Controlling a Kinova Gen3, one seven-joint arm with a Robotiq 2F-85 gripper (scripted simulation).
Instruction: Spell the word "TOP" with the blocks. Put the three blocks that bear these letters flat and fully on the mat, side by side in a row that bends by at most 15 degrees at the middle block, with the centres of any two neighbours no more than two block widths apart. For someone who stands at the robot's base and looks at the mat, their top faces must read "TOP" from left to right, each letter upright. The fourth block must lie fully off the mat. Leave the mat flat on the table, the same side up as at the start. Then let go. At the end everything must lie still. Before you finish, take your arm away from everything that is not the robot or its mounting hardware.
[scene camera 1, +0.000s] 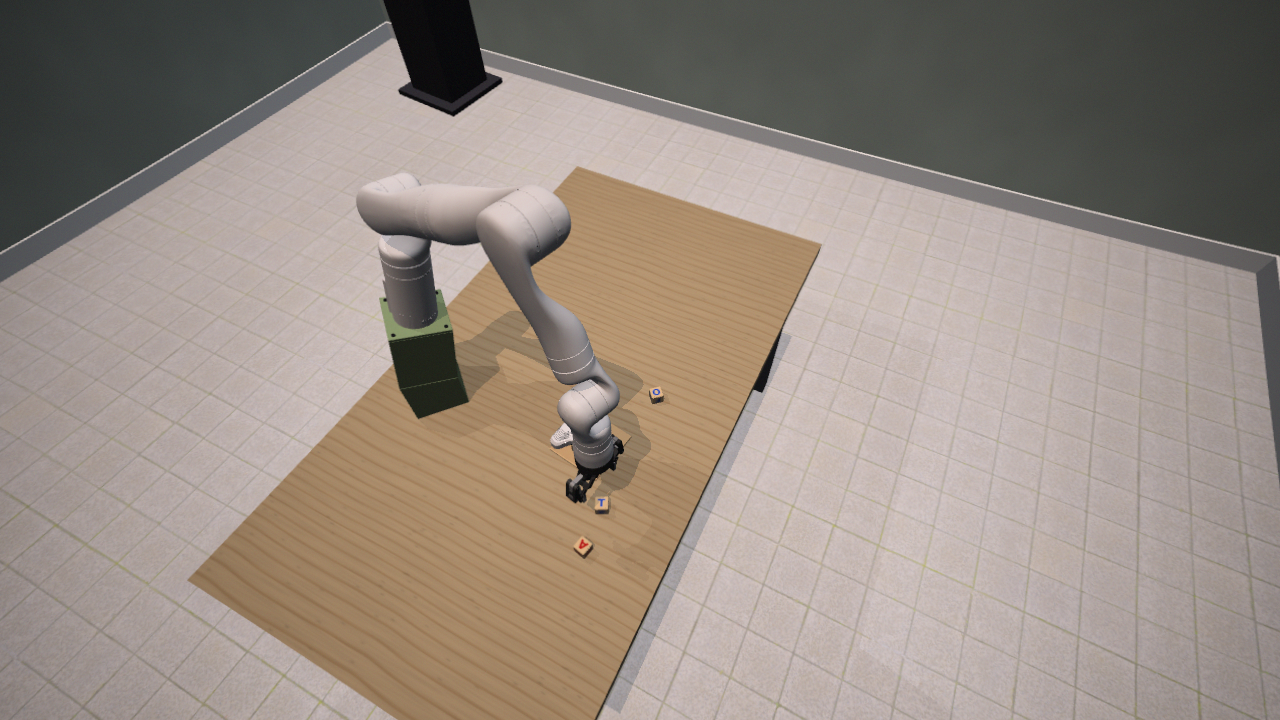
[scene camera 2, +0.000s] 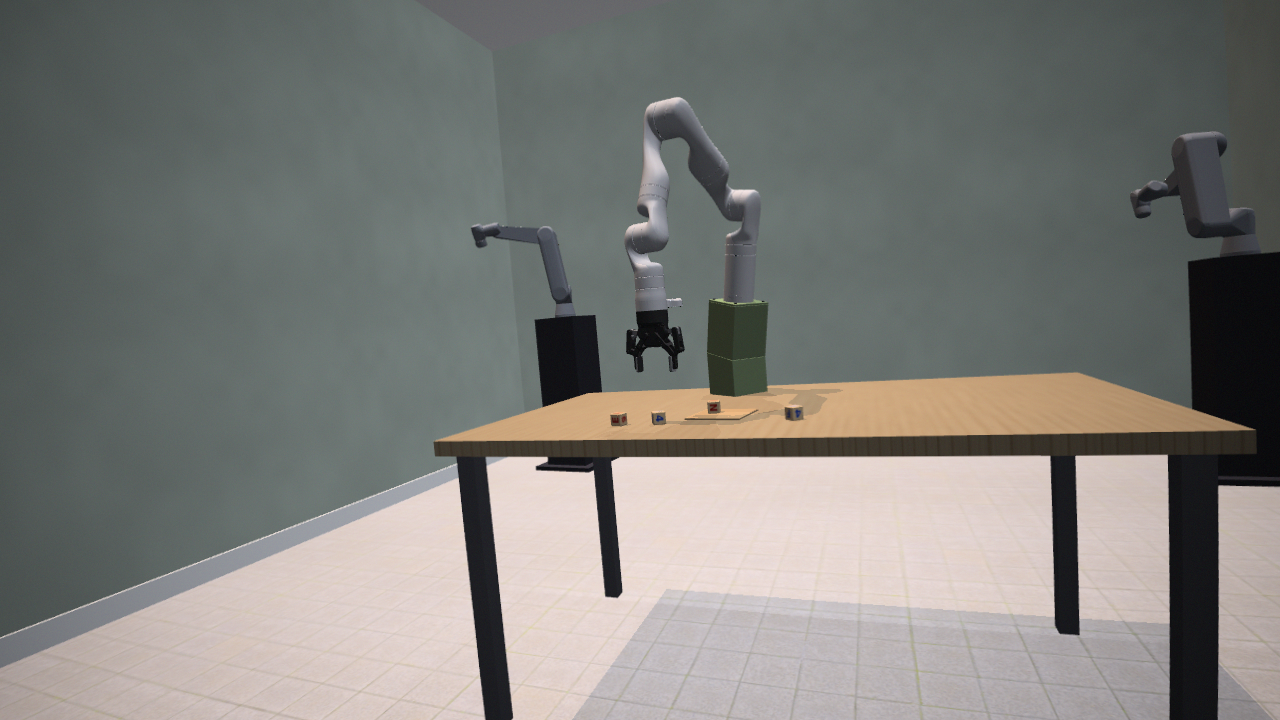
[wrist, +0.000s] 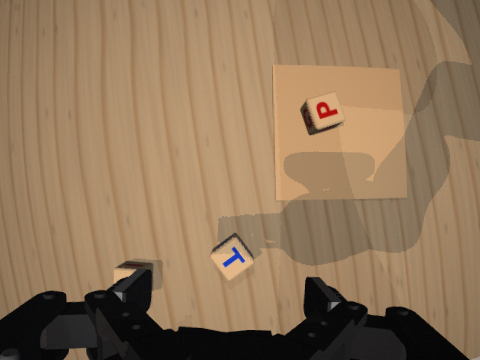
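The gripper (scene camera 2: 656, 371), (scene camera 1: 596, 483), (wrist: 228, 291) is visible, and so is a tan mat (wrist: 364, 157).
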